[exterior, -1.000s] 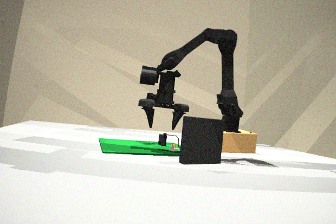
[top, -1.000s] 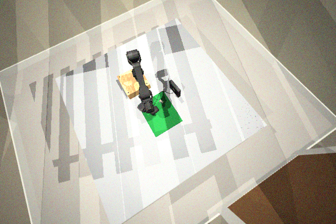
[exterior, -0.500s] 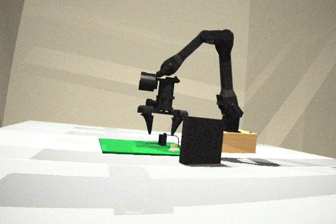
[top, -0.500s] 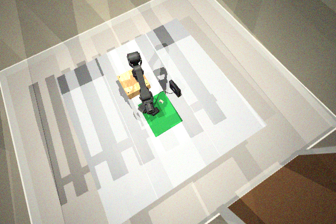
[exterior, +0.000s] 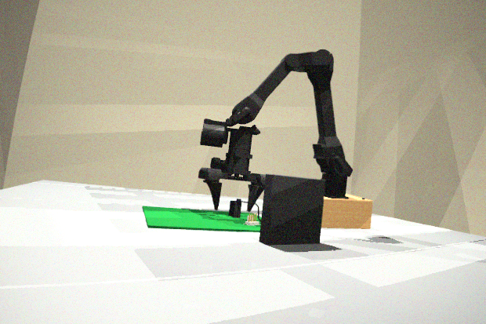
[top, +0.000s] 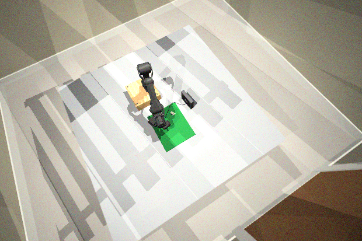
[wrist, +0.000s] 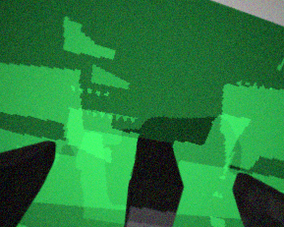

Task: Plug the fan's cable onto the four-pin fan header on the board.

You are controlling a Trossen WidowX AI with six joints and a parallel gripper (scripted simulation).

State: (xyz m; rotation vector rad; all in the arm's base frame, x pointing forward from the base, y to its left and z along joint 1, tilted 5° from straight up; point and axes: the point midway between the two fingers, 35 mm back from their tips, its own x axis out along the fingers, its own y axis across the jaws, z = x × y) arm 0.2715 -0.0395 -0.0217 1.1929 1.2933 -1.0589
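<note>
My gripper tip is now 1 cm past the four-pin header, 10 cm to the right of it and 2 cm above it. From my gripper tip the other things lie so: square fan (3 cm behind, 24 cm to the left, 4 cm above); green board (6 cm ahead, 4 cm to the left, 3 cm below); black fan cable plug (1 cm to the left, 1 cm above).
</note>
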